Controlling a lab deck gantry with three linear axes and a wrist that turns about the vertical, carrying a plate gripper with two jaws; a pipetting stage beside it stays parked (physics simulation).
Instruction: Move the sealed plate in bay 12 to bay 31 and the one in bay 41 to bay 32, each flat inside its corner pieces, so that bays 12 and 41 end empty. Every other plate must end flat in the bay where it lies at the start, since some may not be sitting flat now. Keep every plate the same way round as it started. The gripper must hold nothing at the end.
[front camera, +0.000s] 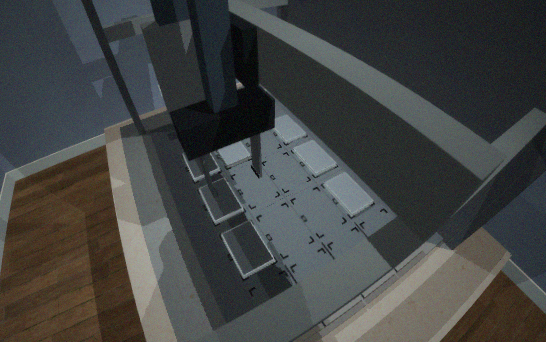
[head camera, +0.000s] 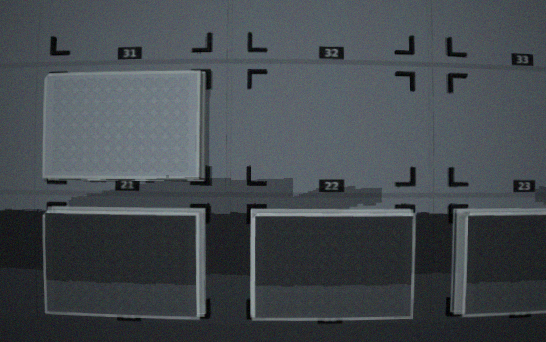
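The sealed plate of bay 12 lies in its bay, darkly shaded with pale edges. The plate of bay 41 lies at the far right of the bays in the front view, partly behind the gripper body. My gripper is open and empty, jaws wide apart, above the deck around bays 12 and 22; the height of its tips is hard to tell. It does not show in the head view. Bay 32 is empty; bay 31 is partly hidden by a jaw. I cannot tell whether every plate is fully flat.
Other plates lie in bay 11, bay 13, bay 21, bay 42 and bay 43. Black corner pieces mark the bays. Gantry beams cross above the right side.
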